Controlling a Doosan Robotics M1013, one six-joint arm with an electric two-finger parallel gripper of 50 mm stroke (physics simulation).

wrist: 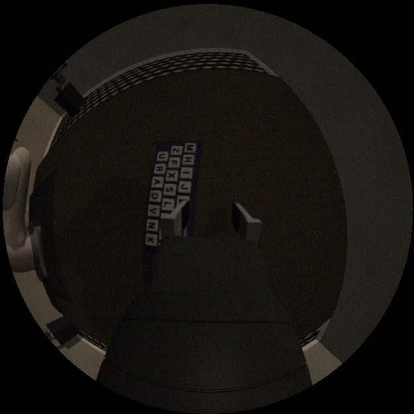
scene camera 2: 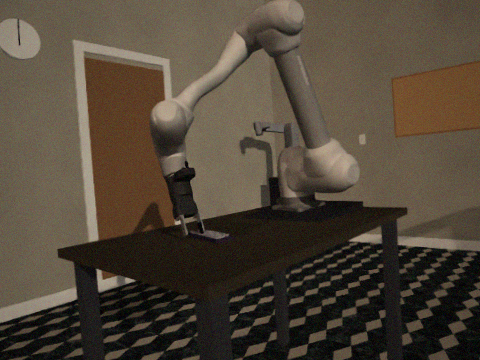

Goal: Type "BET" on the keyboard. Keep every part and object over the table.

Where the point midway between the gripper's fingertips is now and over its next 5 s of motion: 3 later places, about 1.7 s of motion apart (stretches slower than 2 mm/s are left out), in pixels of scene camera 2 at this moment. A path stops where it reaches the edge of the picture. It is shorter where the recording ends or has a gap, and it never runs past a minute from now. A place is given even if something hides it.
The gripper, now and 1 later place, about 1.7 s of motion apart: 194, 234; 190, 187
